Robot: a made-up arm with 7 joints.
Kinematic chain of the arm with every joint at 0, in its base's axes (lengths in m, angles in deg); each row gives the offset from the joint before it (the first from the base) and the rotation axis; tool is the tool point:
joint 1: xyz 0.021 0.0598 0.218 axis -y
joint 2: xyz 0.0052 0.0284 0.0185 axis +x
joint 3: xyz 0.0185 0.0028 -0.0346 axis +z
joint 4: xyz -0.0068 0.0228 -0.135 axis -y
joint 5: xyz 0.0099 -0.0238 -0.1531 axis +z
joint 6: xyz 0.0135 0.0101 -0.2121 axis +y
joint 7: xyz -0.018 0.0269 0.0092 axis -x
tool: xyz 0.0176 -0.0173 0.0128
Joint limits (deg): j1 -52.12..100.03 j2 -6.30..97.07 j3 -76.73..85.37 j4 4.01..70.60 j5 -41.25..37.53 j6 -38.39..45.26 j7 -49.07..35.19
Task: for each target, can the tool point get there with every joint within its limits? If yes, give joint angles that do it. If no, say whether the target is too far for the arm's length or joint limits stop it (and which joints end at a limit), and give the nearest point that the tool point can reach.
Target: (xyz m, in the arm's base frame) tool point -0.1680 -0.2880 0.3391
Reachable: no: joint limits stop it (at a limit: joint 1, joint 2, joint 3, joint 4, joint 5, joint 6) | nearest point -0.0629 -0.2614 0.0297 | short by 0.328 m
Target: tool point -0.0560 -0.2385 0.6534
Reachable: no: joint limits stop it (at a limit: joint 1, joint 2, joint 4, joint 5, joint 6, joint 7) | nearest point 0.1570 -0.1396 0.5356 | short by 0.263 m
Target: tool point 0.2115 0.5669 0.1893
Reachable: yes | joints 50.21 64.44 16.85 12.19 -5.53 -32.03 -21.19
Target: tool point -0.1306 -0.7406 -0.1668
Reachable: no: too far | nearest point -0.0777 -0.2618 -0.0325 | short by 0.500 m
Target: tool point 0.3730 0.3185 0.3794
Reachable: yes | joints 81.59 65.51 -52.66 54.67 -6.41 -8.84 -8.15
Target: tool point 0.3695 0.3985 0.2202
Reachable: yes | joints 34.77 36.72 20.85 52.84 -1.01 15.81 -16.08
